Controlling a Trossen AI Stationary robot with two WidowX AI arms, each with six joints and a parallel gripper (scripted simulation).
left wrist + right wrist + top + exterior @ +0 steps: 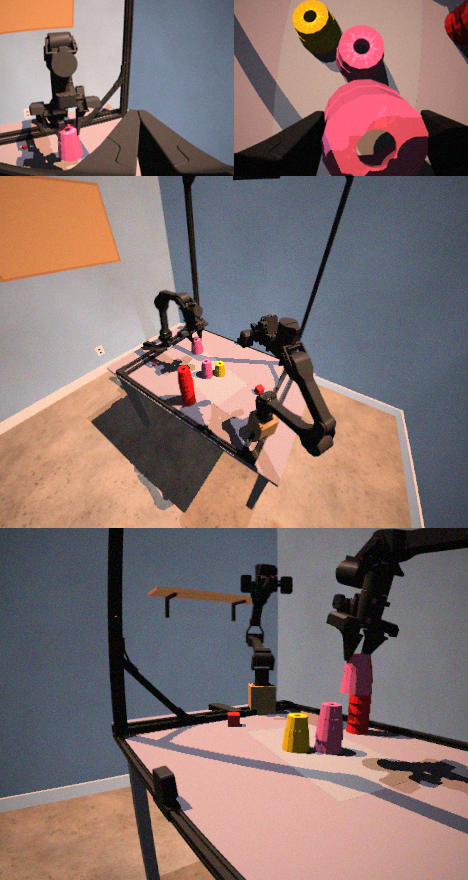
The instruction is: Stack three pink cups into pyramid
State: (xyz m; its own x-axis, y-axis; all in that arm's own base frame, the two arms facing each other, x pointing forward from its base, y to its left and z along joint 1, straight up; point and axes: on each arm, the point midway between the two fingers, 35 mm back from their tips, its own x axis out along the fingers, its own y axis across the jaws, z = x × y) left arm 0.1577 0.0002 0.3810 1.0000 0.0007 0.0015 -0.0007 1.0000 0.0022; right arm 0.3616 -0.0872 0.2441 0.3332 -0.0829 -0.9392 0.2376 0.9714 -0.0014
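The pale mat is 26 cm below my right hand, 8 cm to the left of it and 2 cm behind it. Also, from my right hand: red block 40 cm to the left, 24 cm below, 15 cm behind; yellow cup 21 cm below, 12 cm to the left, 8 cm behind.
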